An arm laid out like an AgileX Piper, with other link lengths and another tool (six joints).
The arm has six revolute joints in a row. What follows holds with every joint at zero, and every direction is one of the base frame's. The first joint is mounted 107 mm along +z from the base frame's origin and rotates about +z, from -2.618 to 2.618 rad. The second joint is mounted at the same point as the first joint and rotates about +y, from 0 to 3.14 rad. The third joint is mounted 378.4 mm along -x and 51.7 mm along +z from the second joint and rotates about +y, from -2.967 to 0 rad. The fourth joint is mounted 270.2 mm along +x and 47.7 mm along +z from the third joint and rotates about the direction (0.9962, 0, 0.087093), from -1.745 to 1.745 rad. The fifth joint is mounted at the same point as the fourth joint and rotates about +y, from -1.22 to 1.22 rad. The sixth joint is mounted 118.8 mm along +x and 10.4 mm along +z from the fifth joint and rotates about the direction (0.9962, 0, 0.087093), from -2.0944 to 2.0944 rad. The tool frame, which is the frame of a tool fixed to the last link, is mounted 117.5 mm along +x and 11.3 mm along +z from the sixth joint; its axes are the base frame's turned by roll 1.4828, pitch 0.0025 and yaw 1.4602 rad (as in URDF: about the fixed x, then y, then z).
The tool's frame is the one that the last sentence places.
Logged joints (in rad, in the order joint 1, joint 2, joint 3, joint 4, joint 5, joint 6), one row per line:
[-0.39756 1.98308 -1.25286 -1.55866 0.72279 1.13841]
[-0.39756 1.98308 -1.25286 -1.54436 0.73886 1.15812]
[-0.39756 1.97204 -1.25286 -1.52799 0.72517 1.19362]
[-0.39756 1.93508 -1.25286 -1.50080 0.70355 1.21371]
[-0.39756 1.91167 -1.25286 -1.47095 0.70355 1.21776]
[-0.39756 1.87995 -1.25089 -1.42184 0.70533 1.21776]
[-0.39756 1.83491 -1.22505 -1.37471 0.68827 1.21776]
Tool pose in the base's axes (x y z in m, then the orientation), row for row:
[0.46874 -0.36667 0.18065 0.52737 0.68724 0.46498 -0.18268]
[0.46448 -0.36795 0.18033 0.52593 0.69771 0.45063 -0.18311]
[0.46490 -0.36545 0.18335 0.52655 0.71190 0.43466 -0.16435]
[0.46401 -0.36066 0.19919 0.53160 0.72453 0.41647 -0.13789]
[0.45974 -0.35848 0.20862 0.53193 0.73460 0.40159 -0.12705]
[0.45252 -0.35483 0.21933 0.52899 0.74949 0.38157 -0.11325]
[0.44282 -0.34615 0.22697 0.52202 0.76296 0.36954 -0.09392]
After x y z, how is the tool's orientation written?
As a quaternion, w x y z.
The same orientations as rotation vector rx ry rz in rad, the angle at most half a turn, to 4 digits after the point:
[1.6425 1.1113 -0.4366]
[1.6685 1.0777 -0.4379]
[1.7020 1.0392 -0.3929]
[1.7285 0.9935 -0.3290]
[1.7522 0.9579 -0.3031]
[1.7900 0.9113 -0.2705]
[1.8276 0.8852 -0.2250]

